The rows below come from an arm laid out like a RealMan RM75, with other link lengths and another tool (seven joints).
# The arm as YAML. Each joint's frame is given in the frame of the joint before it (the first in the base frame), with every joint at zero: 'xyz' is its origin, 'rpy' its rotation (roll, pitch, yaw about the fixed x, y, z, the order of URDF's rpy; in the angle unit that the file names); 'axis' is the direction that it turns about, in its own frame. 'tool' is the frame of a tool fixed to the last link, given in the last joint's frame.
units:
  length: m
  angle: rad
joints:
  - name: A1
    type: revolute
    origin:
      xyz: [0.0, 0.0, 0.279]
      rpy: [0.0, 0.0, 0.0]
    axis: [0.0, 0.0, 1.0]
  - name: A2
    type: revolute
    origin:
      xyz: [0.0, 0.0, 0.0]
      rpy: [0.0, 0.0, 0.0]
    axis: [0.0, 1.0, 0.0]
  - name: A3
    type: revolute
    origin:
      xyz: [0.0, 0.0, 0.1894]
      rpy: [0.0, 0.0, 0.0]
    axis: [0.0, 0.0, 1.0]
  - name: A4
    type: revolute
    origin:
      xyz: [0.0, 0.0, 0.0]
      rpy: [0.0, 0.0, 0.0]
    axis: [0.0, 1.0, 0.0]
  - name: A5
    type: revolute
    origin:
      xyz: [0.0, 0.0, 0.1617]
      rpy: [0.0, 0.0, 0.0]
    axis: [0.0, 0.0, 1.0]
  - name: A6
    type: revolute
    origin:
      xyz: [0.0, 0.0, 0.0]
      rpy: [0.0, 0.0, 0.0]
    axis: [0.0, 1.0, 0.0]
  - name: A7
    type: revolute
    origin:
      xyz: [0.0, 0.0, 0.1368]
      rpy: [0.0, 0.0, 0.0]
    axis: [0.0, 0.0, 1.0]
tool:
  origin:
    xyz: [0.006, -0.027, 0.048]
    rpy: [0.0, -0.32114, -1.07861]
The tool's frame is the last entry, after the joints.
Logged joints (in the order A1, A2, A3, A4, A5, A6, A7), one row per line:
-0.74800 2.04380 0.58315 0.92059 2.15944 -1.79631 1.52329
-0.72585 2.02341 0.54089 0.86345 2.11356 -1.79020 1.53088
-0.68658 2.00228 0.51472 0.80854 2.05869 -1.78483 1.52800
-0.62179 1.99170 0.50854 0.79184 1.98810 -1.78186 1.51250
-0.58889 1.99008 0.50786 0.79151 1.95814 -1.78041 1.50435
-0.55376 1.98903 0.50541 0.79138 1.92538 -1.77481 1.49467
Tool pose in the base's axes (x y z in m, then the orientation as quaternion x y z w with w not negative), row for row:
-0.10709 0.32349 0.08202 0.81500 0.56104 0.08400 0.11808
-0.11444 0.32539 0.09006 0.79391 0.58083 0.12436 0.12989
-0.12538 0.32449 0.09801 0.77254 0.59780 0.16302 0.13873
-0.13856 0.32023 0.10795 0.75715 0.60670 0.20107 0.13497
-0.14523 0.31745 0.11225 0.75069 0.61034 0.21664 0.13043
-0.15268 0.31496 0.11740 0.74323 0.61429 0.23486 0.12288
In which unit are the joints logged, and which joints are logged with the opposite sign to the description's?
The joints are logged in radians. Opposite sign: A2, A6, A7.
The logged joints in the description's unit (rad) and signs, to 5 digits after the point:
-0.74800 -2.04380 0.58315 0.92059 2.15944 1.79631 -1.52329
-0.72585 -2.02341 0.54089 0.86345 2.11356 1.79020 -1.53088
-0.68658 -2.00228 0.51472 0.80854 2.05869 1.78483 -1.52800
-0.62179 -1.99170 0.50854 0.79184 1.98810 1.78186 -1.51250
-0.58889 -1.99008 0.50786 0.79151 1.95814 1.78041 -1.50435
-0.55376 -1.98903 0.50541 0.79138 1.92538 1.77481 -1.49467

